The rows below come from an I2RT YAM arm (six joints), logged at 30 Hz.
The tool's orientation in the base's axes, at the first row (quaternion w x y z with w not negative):
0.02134, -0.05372, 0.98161, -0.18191
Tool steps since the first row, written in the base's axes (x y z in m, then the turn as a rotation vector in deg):
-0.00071, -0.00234, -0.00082, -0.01, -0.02, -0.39
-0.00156, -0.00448, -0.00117, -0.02, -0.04, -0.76
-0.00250, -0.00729, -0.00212, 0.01, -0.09, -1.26
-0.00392, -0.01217, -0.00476, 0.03, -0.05, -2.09
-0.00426, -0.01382, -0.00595, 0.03, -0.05, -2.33
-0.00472, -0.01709, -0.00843, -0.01, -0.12, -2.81
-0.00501, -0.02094, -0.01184, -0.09, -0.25, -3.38
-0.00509, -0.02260, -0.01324, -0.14, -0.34, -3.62
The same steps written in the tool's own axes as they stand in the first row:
0.00099, -0.00181, 0.00155, 0.02, 0.12, 0.37
0.00208, -0.00358, 0.00259, 0.04, 0.24, 0.72
0.00336, -0.00576, 0.00441, 0.03, 0.37, 1.21
0.00538, -0.00920, 0.00852, 0.02, 0.70, 1.97
0.00593, -0.01027, 0.01019, 0.03, 0.79, 2.19
0.00681, -0.01237, 0.01364, 0.09, 0.90, 2.66
0.00761, -0.01469, 0.01817, 0.19, 0.99, 3.24
0.00791, -0.01572, 0.02006, 0.26, 1.00, 3.49

